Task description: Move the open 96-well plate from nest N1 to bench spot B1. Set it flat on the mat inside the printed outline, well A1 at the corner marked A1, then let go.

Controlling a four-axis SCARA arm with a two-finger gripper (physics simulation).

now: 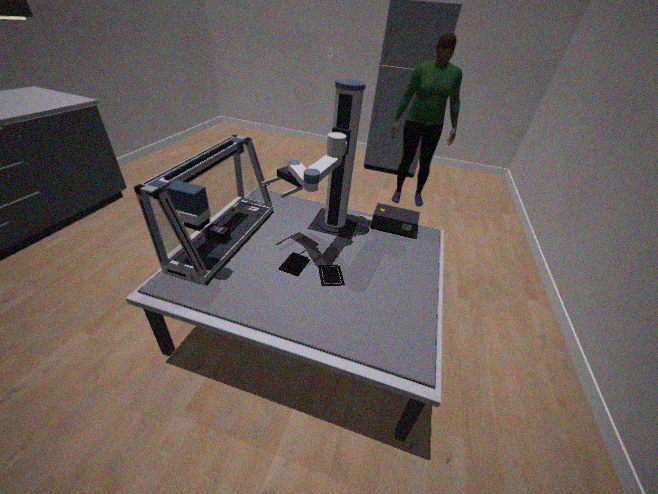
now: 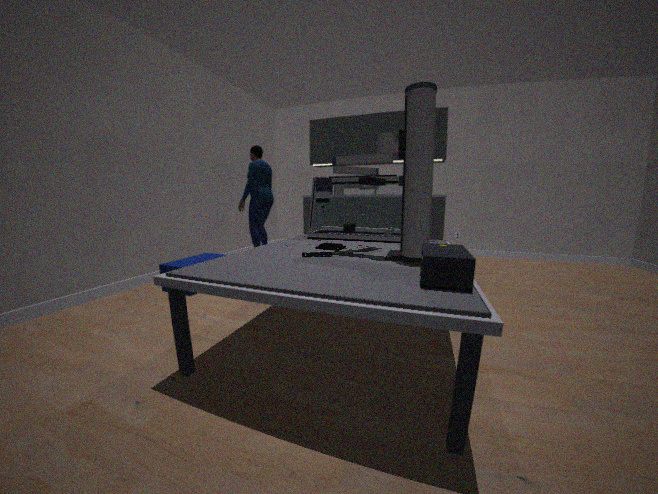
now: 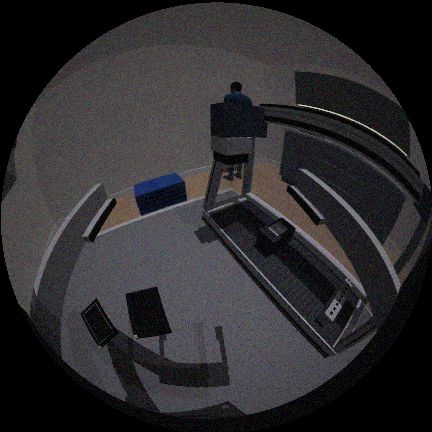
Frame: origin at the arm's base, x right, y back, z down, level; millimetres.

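Where they show: gripper, between the fingertips: (image 1: 271,189) (image 2: 352,187) (image 3: 198,179); arm's base, origin of its link: (image 1: 334,224) (image 2: 414,258).
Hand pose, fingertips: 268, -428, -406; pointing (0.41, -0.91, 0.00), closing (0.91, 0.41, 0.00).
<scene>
Things, the pixels of their centre, and the offset from my fingertips, as dx, dy, dz. "spot": a spot on its surface instead.
- dark rectangle, a spot on its surface: (image 3: 99,322) (image 1: 328,273) (image 2: 318,253) spot: -384, -97, +392
- plain black rectangle, a spot on its surface: (image 3: 148,312) spot: -163, -82, +368
- gantry frame, a spot on its surface: (image 1: 162,185) spot: +351, -355, -104
- blue-grey head, a spot on its surface: (image 1: 187,197) spot: +236, -350, -70
- small dark block, a spot on its surface: (image 3: 275,234) spot: +278, -87, +275
My gripper (image 1: 273,189) (image 3: 198,179) is open and empty, its two fingers wide apart. It hangs high above the table, beside the gantry frame. Two dark rectangles lie on the grey table surface well below it. One dark rectangle (image 1: 331,275) (image 2: 317,254) (image 3: 99,322) has a pale line around its inside edge. The other, a plain black rectangle (image 1: 294,263) (image 2: 330,246) (image 3: 148,312), lies beside it with a small gap, nearer the gantry. The light is dim; I cannot tell which is nest N1 and which is B1, nor make out the plate's wells or the A1 mark.
A gantry frame (image 1: 162,185) with a blue-grey head (image 1: 187,197) stands along one table side, a small dark block (image 1: 217,231) (image 3: 275,234) in its base. The arm's column (image 1: 345,159) (image 2: 419,170) and a dark box (image 1: 395,220) (image 2: 447,266) stand at the back. Two people stand beyond the table.
</scene>
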